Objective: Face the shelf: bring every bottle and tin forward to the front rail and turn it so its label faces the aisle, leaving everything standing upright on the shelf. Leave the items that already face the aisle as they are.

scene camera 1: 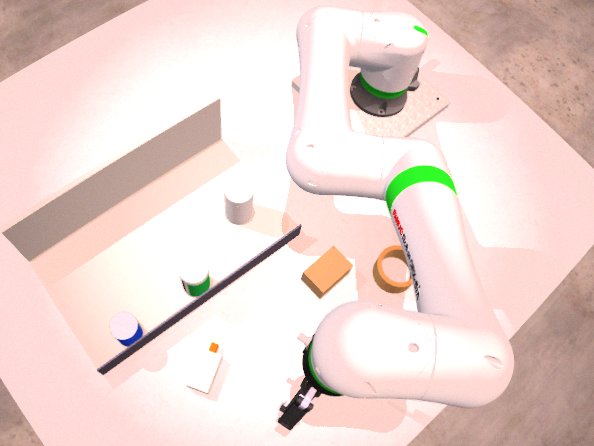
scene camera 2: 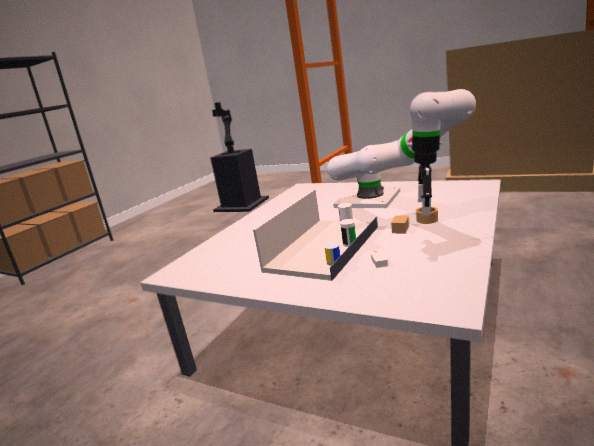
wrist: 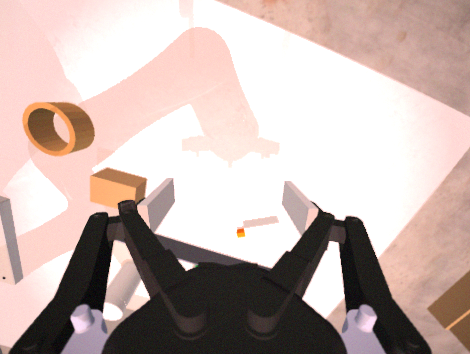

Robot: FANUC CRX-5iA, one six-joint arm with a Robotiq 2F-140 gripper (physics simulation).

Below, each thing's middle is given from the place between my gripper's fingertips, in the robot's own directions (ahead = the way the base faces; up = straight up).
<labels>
The white bottle with orange cap [wrist: 263,229] is 160 mm below my hand, 150 mm to the right of it and 110 mm ahead of it. Round my hand: dark front rail [scene camera 1: 127,352] (270 mm to the right, 150 mm below, 20 mm ahead); then orange-brown block [scene camera 1: 327,271] (210 mm behind, 150 mm below, 130 mm to the right); then blue and yellow tin [scene camera 1: 124,326] (310 mm to the right, 180 mm ahead, 120 mm below).
</labels>
